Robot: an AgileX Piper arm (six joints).
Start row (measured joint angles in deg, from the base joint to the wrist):
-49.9 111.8 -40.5 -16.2 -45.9 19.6
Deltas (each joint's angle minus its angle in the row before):
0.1 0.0 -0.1 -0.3 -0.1 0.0
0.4 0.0 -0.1 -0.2 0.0 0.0
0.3 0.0 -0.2 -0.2 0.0 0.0
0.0 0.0 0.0 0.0 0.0 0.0
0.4 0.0 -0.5 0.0 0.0 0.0
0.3 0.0 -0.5 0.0 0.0 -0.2
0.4 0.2 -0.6 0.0 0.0 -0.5
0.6 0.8 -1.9 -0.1 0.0 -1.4
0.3 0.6 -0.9 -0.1 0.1 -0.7
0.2 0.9 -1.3 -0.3 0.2 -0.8
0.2 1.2 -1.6 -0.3 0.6 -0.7
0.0 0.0 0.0 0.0 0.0 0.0
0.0 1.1 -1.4 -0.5 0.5 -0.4
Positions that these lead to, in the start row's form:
-49.8 111.8 -40.6 -16.5 -46.0 19.6
-49.4 111.8 -40.7 -16.7 -46.0 19.6
-49.1 111.8 -40.9 -16.9 -46.0 19.6
-49.1 111.8 -40.9 -16.9 -46.0 19.6
-48.7 111.8 -41.4 -16.9 -46.0 19.6
-48.4 111.8 -41.9 -16.9 -46.0 19.4
-48.0 112.0 -42.5 -16.9 -46.0 18.9
-47.4 112.8 -44.4 -17.0 -46.0 17.5
-47.1 113.4 -45.3 -17.1 -45.9 16.8
-46.9 114.3 -46.6 -17.4 -45.7 16.0
-46.7 115.5 -48.2 -17.7 -45.1 15.3
-46.7 115.5 -48.2 -17.7 -45.1 15.3
-46.7 116.6 -49.6 -18.2 -44.6 14.9

